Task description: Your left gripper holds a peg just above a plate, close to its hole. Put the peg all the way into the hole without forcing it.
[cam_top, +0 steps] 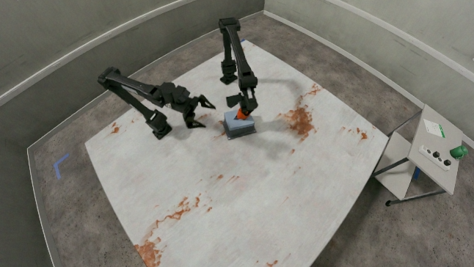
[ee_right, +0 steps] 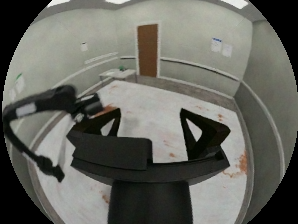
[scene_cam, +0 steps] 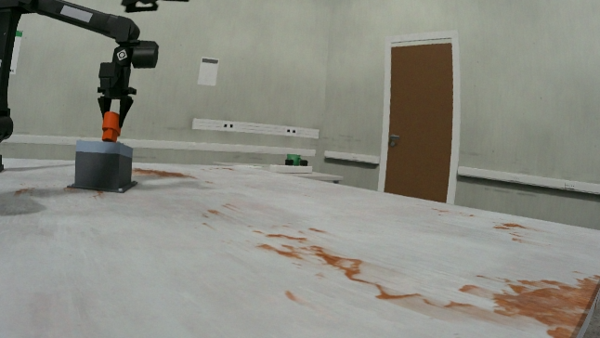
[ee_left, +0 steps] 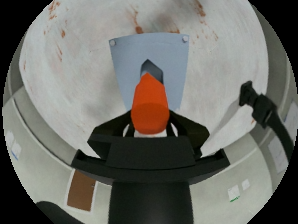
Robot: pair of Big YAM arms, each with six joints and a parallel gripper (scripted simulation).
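Observation:
My left hand is 10 mm past the orange peg, 10 mm to the left of it and 20 mm above it. From my left hand the other things lie so: blue-grey plate (20 mm behind, 30 mm to the right, 70 mm below).

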